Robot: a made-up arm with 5 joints.
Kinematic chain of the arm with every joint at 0, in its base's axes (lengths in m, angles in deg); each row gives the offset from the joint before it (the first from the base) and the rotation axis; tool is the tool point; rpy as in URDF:
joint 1: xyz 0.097 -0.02 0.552 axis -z
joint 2: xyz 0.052 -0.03 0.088 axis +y
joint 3: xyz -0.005 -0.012 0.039 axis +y
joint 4: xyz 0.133 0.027 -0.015 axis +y
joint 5: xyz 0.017 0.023 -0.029 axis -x
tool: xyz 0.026 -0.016 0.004 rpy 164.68 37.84 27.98
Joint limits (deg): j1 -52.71..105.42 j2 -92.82..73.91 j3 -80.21..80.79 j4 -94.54..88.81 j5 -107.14..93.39
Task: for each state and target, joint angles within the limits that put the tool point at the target. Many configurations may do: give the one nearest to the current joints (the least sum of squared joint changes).
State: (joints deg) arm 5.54 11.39 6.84 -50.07 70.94
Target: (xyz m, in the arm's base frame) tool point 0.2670 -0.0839 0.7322
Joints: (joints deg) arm 22.60 -18.56 6.07 -76.22 70.15
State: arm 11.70 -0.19 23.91 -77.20 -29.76
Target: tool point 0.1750 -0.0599 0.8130
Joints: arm 21.69 -46.67 -8.57 -94.54 -23.97
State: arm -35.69 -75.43 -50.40 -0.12 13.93
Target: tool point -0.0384 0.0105 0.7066
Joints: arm 15.27 -92.82 -80.20 30.21 16.24
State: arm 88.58 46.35 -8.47 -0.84 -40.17
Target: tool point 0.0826 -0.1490 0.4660
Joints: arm 95.93 73.91 -5.16 -30.72 -70.94
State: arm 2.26 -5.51 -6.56 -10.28 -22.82
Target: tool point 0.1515 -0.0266 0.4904
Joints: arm -1.40 39.87 41.66 -3.53 -29.04
